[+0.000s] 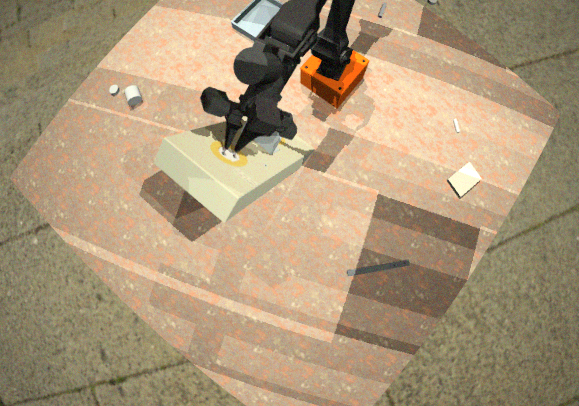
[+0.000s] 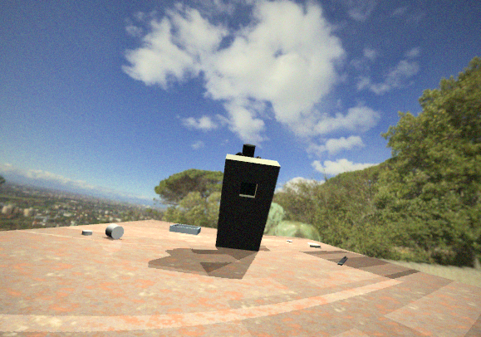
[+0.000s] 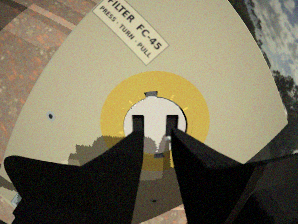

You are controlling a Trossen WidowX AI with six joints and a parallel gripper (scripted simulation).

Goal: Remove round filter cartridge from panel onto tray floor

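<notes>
Right now the round filter cartridge is 20 mm below my gripper tip and 20 mm ahead of it. Also, from my gripper tip: white stick (470 mm to the left, 410 mm behind, 260 mm below); then blue-grey tray (460 mm behind, 260 mm below, 190 mm to the right); then cream service panel (90 mm below, 20 mm behind, 10 mm to the left).
</notes>
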